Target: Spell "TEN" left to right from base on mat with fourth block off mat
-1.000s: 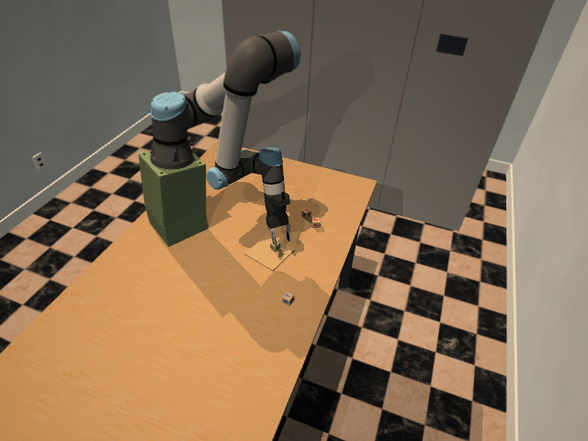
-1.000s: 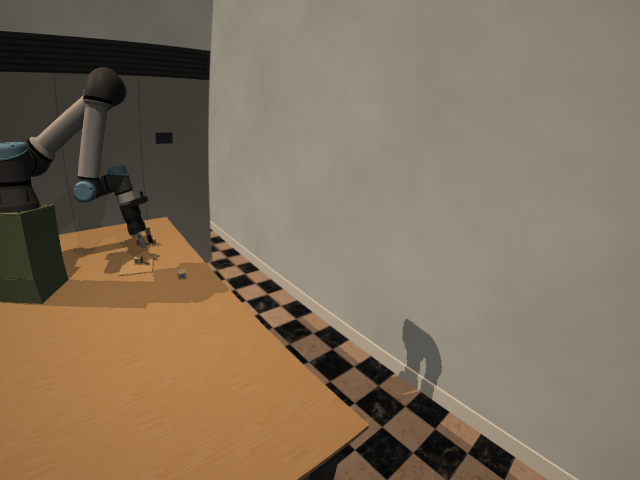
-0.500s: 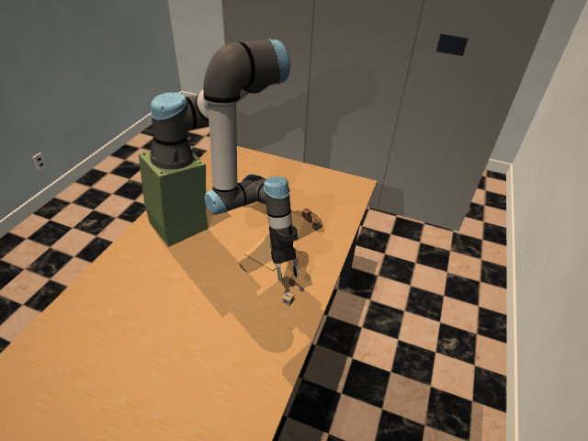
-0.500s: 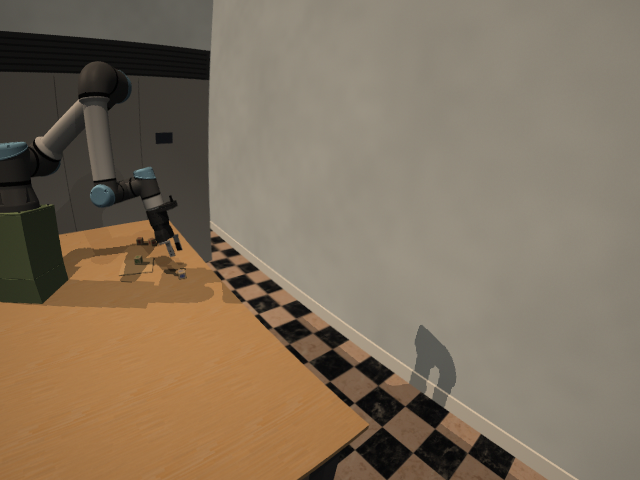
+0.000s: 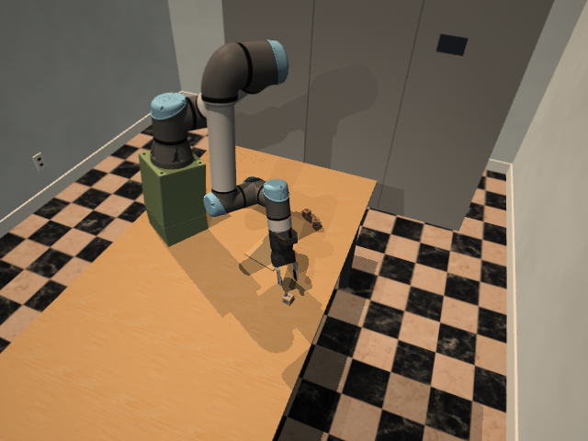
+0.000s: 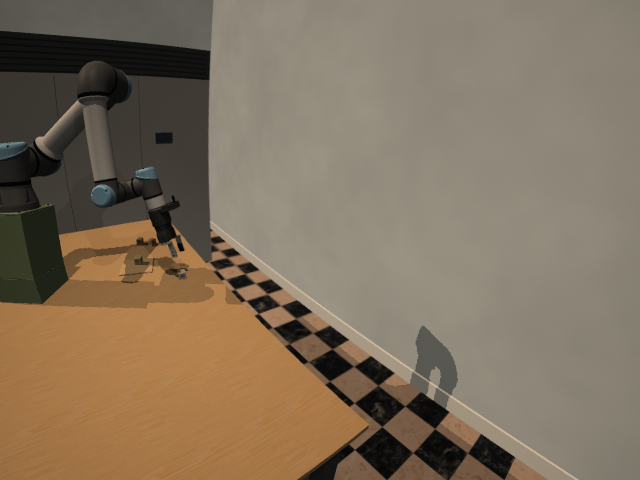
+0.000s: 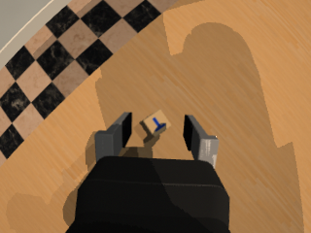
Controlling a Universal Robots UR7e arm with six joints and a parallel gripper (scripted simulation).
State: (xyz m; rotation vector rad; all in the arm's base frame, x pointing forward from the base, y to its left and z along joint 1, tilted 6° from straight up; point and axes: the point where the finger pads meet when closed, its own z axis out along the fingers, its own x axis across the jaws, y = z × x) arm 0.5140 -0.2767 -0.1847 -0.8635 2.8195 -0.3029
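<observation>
Now: the mat 210 mm to the left of my hand, 120 mm below it and 110 mm behind it.
</observation>
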